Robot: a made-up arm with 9 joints. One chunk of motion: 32 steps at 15 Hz.
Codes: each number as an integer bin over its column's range. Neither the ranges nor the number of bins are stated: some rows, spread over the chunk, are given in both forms.
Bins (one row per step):
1: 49 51 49 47 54 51 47 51 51
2: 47 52 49 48 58 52 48 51 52
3: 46 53 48 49 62 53 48 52 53
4: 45 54 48 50 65 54 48 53 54
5: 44 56 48 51 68 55 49 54 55
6: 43 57 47 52 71 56 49 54 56
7: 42 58 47 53 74 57 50 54 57
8: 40 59 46 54 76 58 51 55 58
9: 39 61 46 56 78 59 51 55 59
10: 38 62 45 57 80 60 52 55 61
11: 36 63 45 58 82 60 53 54 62
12: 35 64 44 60 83 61 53 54 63
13: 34 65 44 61 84 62 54 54 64
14: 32 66 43 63 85 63 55 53 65
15: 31 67 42 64 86 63 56 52 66
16: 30 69 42 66 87 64 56 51 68
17: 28 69 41 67 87 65 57 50 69
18: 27 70 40 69 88 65 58 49 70
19: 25 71 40 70 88 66 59 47 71
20: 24 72 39 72 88 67 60 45 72
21: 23 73 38 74 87 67 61 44 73
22: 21 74 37 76 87 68 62 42 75
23: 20 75 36 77 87 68 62 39 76
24: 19 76 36 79 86 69 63 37 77
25: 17 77 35 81 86 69 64 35 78
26: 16 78 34 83 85 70 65 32 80
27: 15 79 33 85 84 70 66 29 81
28: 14 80 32 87 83 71 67 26 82
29: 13 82 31 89 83 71 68 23 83
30: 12 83 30 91 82 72 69 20 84
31: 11 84 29 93 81 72 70 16 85
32: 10 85 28 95 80 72 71 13 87
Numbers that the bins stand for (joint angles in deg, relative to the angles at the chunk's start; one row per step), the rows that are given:
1: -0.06 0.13 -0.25 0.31 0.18 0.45 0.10 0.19 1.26
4: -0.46 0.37 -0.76 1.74 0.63 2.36 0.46 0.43 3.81
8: -0.97 0.78 -1.77 3.64 1.08 4.91 1.55 0.67 7.21
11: -1.38 1.10 -2.27 5.54 1.32 6.18 2.28 0.55 10.60
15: -1.88 1.43 -3.79 8.39 1.48 8.09 3.37 0.31 14.00
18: -2.29 1.67 -4.80 10.77 1.56 9.37 4.10 -0.06 17.39
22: -2.90 2.00 -6.32 14.10 1.52 11.28 5.55 -0.91 21.64
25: -3.30 2.24 -7.33 16.47 1.48 11.91 6.28 -1.76 24.18
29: -3.71 2.65 -9.35 20.28 1.36 13.19 7.74 -3.22 28.43
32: -4.01 2.89 -10.87 23.13 1.24 13.82 8.83 -4.43 31.82
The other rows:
2: -0.26 0.21 -0.25 0.79 0.35 1.09 0.46 0.19 2.11
3: -0.36 0.29 -0.76 1.26 0.51 1.73 0.46 0.31 2.96
5: -0.56 0.53 -0.76 2.21 0.75 3.00 0.82 0.55 4.66
6: -0.66 0.61 -1.26 2.69 0.87 3.64 0.82 0.55 5.51
7: -0.77 0.70 -1.26 3.16 0.99 4.27 1.19 0.55 6.36
9: -1.07 0.94 -1.77 4.59 1.16 5.55 1.55 0.67 8.05
10: -1.17 1.02 -2.27 5.07 1.24 6.18 1.91 0.67 9.75
12: -1.48 1.18 -2.78 6.49 1.36 6.82 2.28 0.55 11.45
13: -1.58 1.27 -2.78 6.97 1.40 7.46 2.64 0.55 12.30
14: -1.78 1.35 -3.29 7.92 1.44 8.09 3.01 0.43 13.15
16: -1.98 1.59 -3.79 9.34 1.52 8.73 3.37 0.19 15.69
17: -2.19 1.59 -4.30 9.82 1.52 9.37 3.73 0.07 16.54
19: -2.49 1.75 -4.80 11.24 1.56 10.00 4.46 -0.30 18.24
20: -2.59 1.83 -5.31 12.20 1.56 10.64 4.83 -0.54 19.09
21: -2.70 1.92 -5.81 13.15 1.52 10.64 5.19 -0.66 19.94
23: -3.00 2.08 -6.82 14.57 1.52 11.28 5.55 -1.27 22.49
24: -3.10 2.16 -6.82 15.52 1.48 11.91 5.92 -1.51 23.33
26: -3.41 2.32 -7.83 17.42 1.44 12.55 6.65 -2.12 25.88
27: -3.51 2.40 -8.34 18.38 1.40 12.55 7.01 -2.49 26.73
28: -3.61 2.49 -8.85 19.33 1.36 13.19 7.37 -2.85 27.58
30: -3.81 2.73 -9.86 21.23 1.32 13.82 8.10 -3.58 29.28
31: -3.91 2.81 -10.36 22.18 1.28 13.82 8.47 -4.07 30.13

